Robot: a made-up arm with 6 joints. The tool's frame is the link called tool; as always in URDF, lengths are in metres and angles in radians. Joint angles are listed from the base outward.
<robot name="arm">
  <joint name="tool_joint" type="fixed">
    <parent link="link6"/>
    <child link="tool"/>
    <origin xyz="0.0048 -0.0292 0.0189" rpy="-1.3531 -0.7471 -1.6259"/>
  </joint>
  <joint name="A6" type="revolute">
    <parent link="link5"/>
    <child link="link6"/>
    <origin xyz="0.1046 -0.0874 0.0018" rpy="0 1.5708 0"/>
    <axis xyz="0 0 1"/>
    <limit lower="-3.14" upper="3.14"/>
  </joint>
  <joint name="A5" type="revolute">
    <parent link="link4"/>
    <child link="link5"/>
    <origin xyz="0.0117 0.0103 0.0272" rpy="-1.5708 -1.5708 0"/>
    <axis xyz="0 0 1"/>
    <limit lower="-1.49" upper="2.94"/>
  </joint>
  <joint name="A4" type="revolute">
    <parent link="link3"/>
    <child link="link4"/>
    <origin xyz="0.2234 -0.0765 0.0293" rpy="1.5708 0 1.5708"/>
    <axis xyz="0 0 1"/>
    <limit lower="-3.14" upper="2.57"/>
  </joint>
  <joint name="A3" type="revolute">
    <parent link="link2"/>
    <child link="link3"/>
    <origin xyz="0.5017 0.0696 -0.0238" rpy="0 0 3.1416"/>
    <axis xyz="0 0 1"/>
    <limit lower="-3.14" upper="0"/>
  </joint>
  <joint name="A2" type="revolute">
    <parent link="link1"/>
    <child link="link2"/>
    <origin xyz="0.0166 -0.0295 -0.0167" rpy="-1.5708 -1.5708 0"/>
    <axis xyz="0 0 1"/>
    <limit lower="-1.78" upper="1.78"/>
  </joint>
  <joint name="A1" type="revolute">
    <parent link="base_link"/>
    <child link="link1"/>
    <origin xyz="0.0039 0.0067 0.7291" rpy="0 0 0"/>
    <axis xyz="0 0 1"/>
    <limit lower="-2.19" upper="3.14"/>
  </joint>
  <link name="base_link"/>
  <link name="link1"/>
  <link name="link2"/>
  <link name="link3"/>
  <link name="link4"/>
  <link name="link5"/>
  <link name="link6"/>
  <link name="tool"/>
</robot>
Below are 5 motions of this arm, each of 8 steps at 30 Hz.
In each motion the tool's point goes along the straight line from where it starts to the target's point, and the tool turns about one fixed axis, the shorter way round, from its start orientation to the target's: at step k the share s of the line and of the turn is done. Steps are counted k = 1, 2, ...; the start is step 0. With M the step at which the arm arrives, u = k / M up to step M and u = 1 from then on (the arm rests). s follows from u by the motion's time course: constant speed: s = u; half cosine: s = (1 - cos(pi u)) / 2; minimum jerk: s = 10 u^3 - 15 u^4 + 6 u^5.
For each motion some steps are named. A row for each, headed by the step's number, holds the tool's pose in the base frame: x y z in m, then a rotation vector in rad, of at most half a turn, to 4 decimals.
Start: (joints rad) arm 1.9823 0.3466 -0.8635 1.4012 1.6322 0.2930
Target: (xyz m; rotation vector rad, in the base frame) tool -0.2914 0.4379 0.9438 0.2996 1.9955 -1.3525
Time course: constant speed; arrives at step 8
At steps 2, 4, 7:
2: -0.2916 0.4054 0.8929 0.3521 1.9025 -1.3602
4: -0.2915 0.4162 0.9099 0.3348 1.9336 -1.3579
7: -0.2914 0.4325 0.9353 0.3085 1.9801 -1.3540

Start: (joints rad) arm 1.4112 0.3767 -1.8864 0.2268 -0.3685 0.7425
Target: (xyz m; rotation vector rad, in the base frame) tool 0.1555 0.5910 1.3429 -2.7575 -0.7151 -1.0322
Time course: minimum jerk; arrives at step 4
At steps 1, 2, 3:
1: 0.1629 0.5938 1.3357 -2.7535 -0.6760 -0.9698
2: 0.1596 0.5926 1.3389 -2.7555 -0.6932 -0.9973
3: 0.1564 0.5913 1.3421 -2.7571 -0.7106 -1.0250

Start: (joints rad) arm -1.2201 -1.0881 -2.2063 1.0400 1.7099 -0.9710
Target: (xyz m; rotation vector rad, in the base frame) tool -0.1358 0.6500 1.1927 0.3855 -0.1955 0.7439
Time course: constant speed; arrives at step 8
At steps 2, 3, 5, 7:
2: -0.0684 0.5347 1.3022 0.5516 -0.1126 0.6571
3: -0.0796 0.5539 1.2839 0.5241 -0.1265 0.6719
5: -0.1021 0.5924 1.2474 0.4689 -0.1542 0.7011
7: -0.1246 0.6308 1.2109 0.4134 -0.1818 0.7298

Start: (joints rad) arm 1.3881 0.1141 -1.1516 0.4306 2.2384 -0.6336
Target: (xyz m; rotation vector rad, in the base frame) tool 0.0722 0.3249 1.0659 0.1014 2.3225 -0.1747
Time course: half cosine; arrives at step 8
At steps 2, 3, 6, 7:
2: 0.0032 0.3429 1.0129 -0.0617 2.5028 -0.3228
3: 0.0163 0.3394 1.0230 -0.0296 2.4697 -0.2939
6: 0.0604 0.3280 1.0568 0.0744 2.3544 -0.1994
7: 0.0691 0.3257 1.0635 0.0944 2.3308 -0.1811

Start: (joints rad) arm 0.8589 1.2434 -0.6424 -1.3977 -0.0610 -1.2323
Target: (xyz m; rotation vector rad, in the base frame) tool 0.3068 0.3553 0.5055 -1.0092 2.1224 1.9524
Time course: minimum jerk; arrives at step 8
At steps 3, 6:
3: 0.2110 0.3330 0.4820 0.8356 -2.3902 -1.7646
6: 0.2931 0.3521 0.5021 -0.9905 2.1735 1.9374

